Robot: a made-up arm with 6 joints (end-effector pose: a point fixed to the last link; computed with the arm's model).
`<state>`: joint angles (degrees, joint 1 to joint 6).
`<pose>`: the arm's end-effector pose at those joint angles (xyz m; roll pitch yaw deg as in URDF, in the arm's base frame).
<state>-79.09 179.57 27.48 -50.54 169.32 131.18</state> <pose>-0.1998 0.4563 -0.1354 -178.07 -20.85 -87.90</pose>
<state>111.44 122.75 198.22 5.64 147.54 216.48</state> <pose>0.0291 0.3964 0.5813 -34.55 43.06 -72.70</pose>
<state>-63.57 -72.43 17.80 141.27 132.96 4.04</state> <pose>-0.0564 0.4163 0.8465 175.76 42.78 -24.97</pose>
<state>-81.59 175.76 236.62 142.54 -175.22 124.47</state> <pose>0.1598 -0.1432 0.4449 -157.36 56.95 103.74</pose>
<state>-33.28 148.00 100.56 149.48 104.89 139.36</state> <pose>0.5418 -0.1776 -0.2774 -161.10 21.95 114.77</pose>
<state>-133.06 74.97 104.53 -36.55 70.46 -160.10</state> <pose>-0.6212 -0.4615 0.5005 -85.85 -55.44 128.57</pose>
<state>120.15 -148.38 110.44 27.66 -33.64 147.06</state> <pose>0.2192 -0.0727 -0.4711 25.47 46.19 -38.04</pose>
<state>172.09 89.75 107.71 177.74 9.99 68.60</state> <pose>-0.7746 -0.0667 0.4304 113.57 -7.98 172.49</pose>
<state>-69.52 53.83 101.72 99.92 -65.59 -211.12</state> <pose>0.1820 -0.4022 0.9238 164.66 -24.32 -149.36</pose>
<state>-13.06 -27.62 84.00 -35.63 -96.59 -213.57</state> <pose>-0.2498 -0.0862 1.0265 -159.06 -11.00 23.06</pose>
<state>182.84 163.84 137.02 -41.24 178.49 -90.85</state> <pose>-0.4684 0.1069 -0.3349 -130.91 -27.95 3.97</pose>
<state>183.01 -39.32 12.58 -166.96 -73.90 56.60</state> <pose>-0.1276 -0.1753 0.8627 -43.31 -52.73 -17.97</pose>
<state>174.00 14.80 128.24 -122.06 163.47 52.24</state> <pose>-0.0293 -0.0891 1.0662 163.79 55.03 149.12</pose>
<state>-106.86 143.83 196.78 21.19 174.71 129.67</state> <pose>-0.2756 -0.3538 0.4525 69.32 47.98 70.29</pose>
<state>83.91 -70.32 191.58 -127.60 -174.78 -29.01</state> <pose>-0.1566 -0.4737 -0.0818 -118.56 -77.99 104.17</pose>
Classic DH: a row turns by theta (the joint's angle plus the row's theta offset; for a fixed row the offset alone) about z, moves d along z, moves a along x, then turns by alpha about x. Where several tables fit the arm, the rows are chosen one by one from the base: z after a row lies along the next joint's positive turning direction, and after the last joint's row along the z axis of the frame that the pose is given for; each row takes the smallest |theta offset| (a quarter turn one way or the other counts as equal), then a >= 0, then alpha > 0; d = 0 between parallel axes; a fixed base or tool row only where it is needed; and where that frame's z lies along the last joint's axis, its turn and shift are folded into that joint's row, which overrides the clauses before.
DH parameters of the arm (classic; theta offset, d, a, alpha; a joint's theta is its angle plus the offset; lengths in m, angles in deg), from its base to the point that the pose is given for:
joint 1: 0 0.2741 0 -90
joint 2: -90 0 0.3019 180
joint 3: 0 0 0 -90
joint 4: 0 -0.4817 0 90
joint 5: 0 0.1728 0 -90
joint 6: 90 0 0 90
tool (fixed): -90 0 0 0

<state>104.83 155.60 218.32 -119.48 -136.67 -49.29</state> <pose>-0.2049 0.4415 0.3583 76.56 29.45 -118.49</pose>
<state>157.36 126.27 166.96 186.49 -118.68 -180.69</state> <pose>-0.6396 0.0807 0.3947 -174.06 -20.37 -28.71</pose>
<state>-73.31 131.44 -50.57 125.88 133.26 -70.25</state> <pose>0.0223 0.2781 -0.0487 -171.95 -23.74 -33.18</pose>
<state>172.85 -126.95 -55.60 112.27 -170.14 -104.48</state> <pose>0.2287 -0.0947 0.6002 58.06 65.89 15.67</pose>
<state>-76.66 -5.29 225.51 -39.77 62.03 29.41</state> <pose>-0.2257 0.3760 0.2713 -70.94 52.42 -144.54</pose>
